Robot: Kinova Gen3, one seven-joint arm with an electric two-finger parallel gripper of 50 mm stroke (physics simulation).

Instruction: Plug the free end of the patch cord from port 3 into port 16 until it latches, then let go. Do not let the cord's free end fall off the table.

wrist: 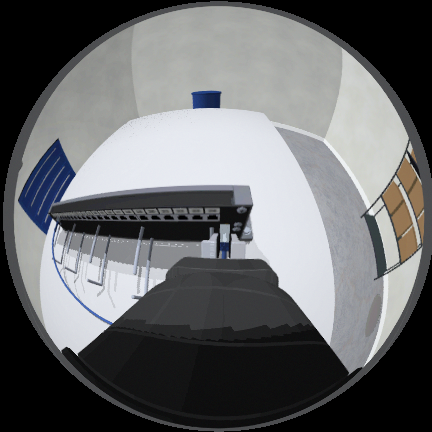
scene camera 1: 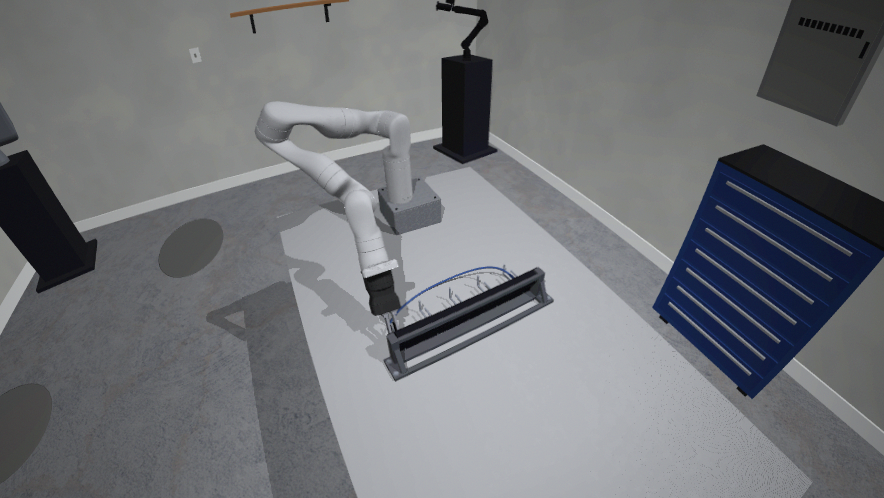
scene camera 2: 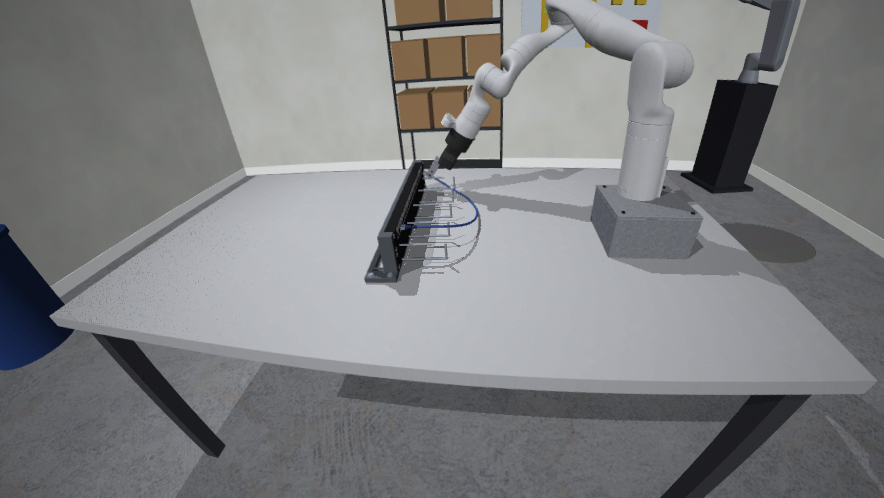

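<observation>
My gripper [scene camera 1: 394, 335], [scene camera 2: 429, 175], [wrist: 224, 241]: in view.
</observation>
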